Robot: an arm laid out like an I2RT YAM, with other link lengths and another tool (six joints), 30 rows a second.
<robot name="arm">
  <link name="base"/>
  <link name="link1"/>
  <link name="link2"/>
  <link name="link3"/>
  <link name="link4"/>
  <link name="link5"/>
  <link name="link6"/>
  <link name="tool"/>
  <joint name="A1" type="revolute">
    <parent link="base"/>
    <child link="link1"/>
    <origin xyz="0 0 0.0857" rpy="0 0 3.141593"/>
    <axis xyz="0 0 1"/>
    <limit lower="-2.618" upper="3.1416"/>
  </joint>
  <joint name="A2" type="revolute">
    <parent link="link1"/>
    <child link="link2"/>
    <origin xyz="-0.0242 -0.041 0.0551" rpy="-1.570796 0 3.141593"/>
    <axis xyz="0 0 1"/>
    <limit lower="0" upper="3.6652"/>
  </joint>
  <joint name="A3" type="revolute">
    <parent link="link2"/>
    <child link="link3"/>
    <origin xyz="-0.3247 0 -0.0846" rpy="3.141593 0 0"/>
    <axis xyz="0 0 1"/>
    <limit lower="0" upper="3.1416"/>
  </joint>
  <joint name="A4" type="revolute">
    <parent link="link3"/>
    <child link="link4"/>
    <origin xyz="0.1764 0.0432 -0.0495" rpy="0 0 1.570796"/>
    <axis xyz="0 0 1"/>
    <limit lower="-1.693" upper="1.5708"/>
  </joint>
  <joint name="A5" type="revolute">
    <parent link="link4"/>
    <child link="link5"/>
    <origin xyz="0.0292 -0.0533 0.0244" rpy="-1.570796 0 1.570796"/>
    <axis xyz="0 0 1"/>
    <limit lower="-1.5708" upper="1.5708"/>
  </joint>
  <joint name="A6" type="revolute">
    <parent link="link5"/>
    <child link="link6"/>
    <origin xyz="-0.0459 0 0.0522" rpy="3.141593 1.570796 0"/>
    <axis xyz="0 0 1"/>
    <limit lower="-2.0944" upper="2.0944"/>
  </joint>
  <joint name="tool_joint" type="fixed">
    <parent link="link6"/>
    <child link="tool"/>
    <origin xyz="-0.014 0.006 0.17" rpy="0 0.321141 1.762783"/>
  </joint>
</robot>
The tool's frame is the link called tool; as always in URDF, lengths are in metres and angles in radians.
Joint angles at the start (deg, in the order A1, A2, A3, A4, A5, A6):
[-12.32, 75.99, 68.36, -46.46, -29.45, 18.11]
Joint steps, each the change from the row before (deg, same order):
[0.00, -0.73, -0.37, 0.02, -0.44, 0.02]
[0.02, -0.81, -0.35, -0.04, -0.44, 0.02]
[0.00, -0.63, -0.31, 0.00, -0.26, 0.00]
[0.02, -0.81, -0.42, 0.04, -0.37, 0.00]
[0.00, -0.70, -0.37, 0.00, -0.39, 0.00]
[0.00, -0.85, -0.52, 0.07, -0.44, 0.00]
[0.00, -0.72, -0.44, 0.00, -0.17, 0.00]
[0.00, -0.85, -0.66, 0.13, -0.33, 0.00]
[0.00, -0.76, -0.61, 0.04, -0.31, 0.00]
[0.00, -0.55, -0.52, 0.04, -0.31, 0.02]
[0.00, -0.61, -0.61, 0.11, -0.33, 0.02]
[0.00, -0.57, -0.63, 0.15, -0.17, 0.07]
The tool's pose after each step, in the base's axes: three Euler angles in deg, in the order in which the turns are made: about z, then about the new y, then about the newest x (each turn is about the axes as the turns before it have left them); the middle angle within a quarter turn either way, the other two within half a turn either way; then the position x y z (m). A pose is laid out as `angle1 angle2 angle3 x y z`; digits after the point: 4 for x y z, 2 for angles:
-120.63 22.69 -159.61 0.2474 0.0360 0.2584
-120.24 23.16 -159.31 0.2442 0.0382 0.2601
-119.98 23.46 -159.05 0.2418 0.0396 0.2612
-119.60 23.87 -158.69 0.2388 0.0416 0.2625
-119.26 24.26 -158.45 0.2359 0.0435 0.2636
-118.86 24.71 -158.14 0.2325 0.0457 0.2646
-118.65 24.92 -157.88 0.2296 0.0469 0.2650
-118.33 25.25 -157.62 0.2260 0.0487 0.2652
-118.08 25.54 -157.49 0.2225 0.0505 0.2650
-117.91 25.80 -157.51 0.2197 0.0521 0.2646
-117.70 26.08 -157.48 0.2168 0.0539 0.2641
-117.63 26.26 -157.47 0.2141 0.0550 0.2631

